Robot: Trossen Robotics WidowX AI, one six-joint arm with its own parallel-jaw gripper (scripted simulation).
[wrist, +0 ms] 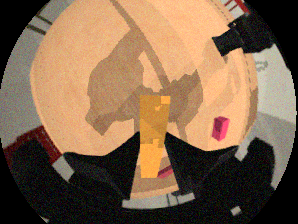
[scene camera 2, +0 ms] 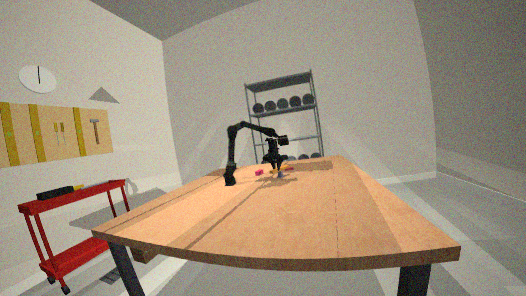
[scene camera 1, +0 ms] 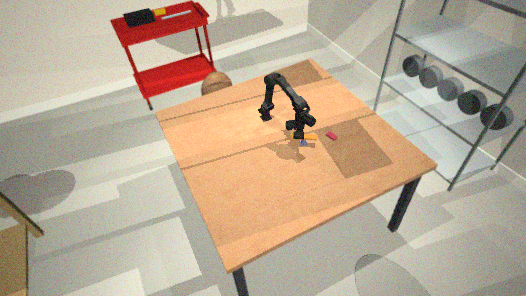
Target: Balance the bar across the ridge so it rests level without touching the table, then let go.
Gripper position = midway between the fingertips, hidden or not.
In view: my gripper (wrist: pixel 152 134) and a bar (wrist: pixel 154 109).
